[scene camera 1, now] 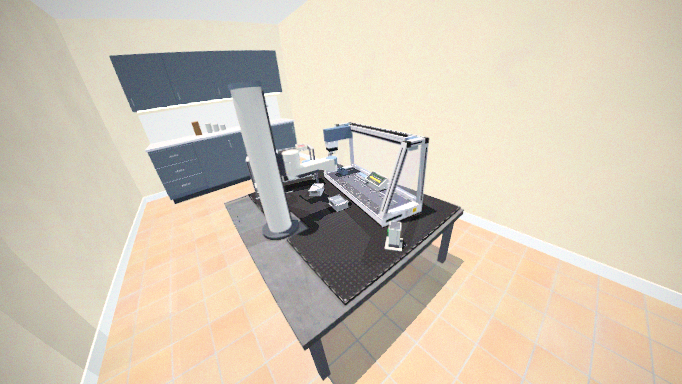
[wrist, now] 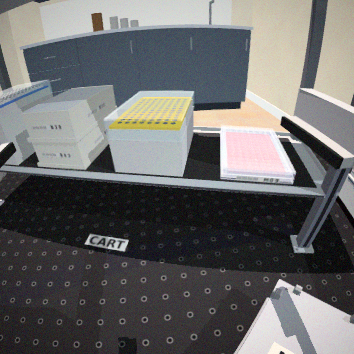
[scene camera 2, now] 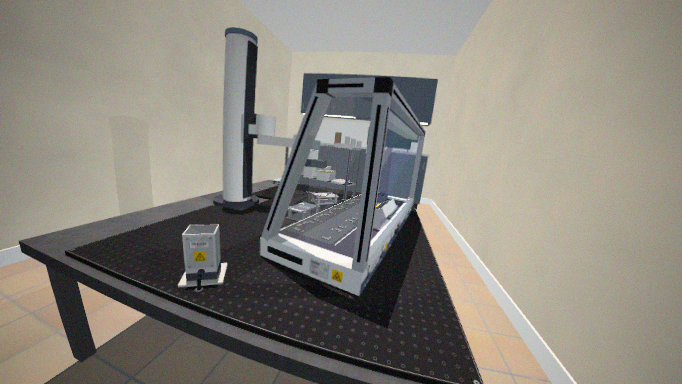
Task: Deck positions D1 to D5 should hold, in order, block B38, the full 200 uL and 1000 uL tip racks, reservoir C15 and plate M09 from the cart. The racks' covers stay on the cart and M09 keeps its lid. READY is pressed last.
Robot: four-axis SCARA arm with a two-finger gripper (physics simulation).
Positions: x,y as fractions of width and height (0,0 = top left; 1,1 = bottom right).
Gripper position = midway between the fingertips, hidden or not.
My gripper (wrist: 0.41,0.31) holds nothing. Further things: a cart shelf (wrist: 0.90,0.50).
